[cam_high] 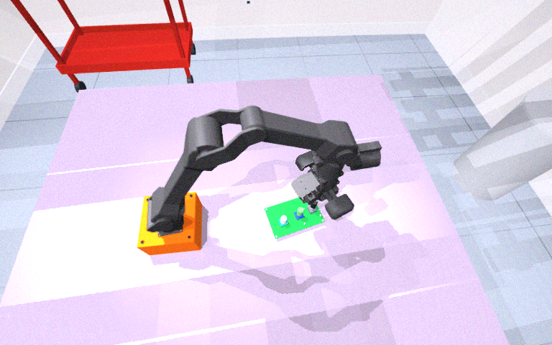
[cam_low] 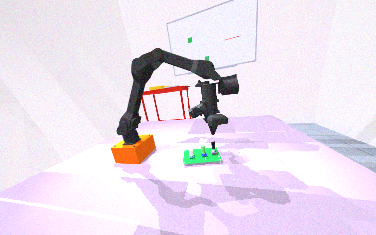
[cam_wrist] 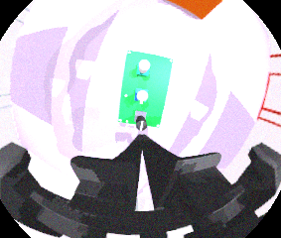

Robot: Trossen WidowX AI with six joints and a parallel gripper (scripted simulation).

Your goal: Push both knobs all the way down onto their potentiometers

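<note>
My gripper tip is now 5 cm above the black knob. From my gripper tip the other things lie so: light green knob (5 cm behind, 1 cm to the right, 6 cm below).
</note>
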